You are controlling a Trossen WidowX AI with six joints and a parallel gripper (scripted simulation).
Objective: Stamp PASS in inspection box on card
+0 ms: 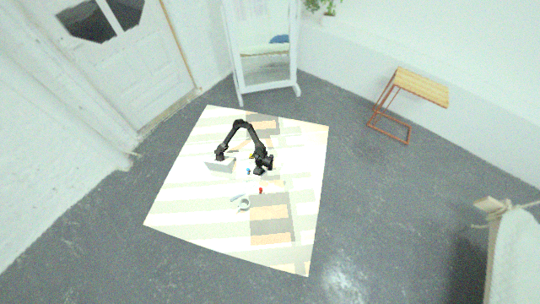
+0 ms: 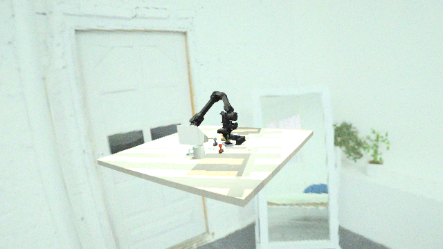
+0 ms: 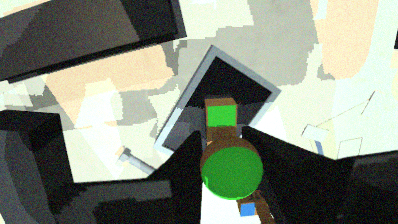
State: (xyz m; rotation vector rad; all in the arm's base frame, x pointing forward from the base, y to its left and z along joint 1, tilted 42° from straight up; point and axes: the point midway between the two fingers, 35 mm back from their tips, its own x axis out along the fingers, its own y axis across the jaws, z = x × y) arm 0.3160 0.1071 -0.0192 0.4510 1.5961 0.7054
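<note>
The dark ink pad lies 4 cm below my gripper tip. The rest, counted from my gripper tip: green-topped stamp: right at my gripper tip; then black block: 6 cm ahead, 9 cm to the left, 3 cm below; then blue-knobbed stamp: 9 cm behind, 5 cm to the right, 2 cm below.
</note>
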